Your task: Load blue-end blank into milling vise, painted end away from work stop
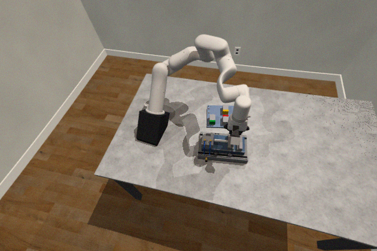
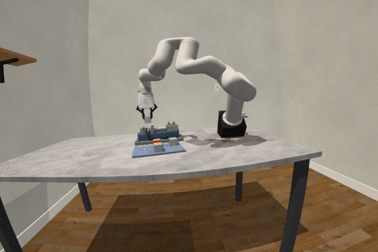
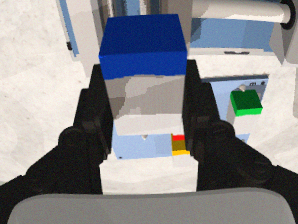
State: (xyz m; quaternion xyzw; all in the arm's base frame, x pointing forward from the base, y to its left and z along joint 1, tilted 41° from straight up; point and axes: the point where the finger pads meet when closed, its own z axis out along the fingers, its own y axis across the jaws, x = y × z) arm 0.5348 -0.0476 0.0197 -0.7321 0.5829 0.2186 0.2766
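The fixed jaw lies 9 cm below my hand and 4 cm ahead of it. From my hand the other things lie so: milling vise: 13 cm below, 5 cm behind, 2 cm to the right; blue-ended blank: 2 cm below; work stop rod: 8 cm below, 4 cm to the left.
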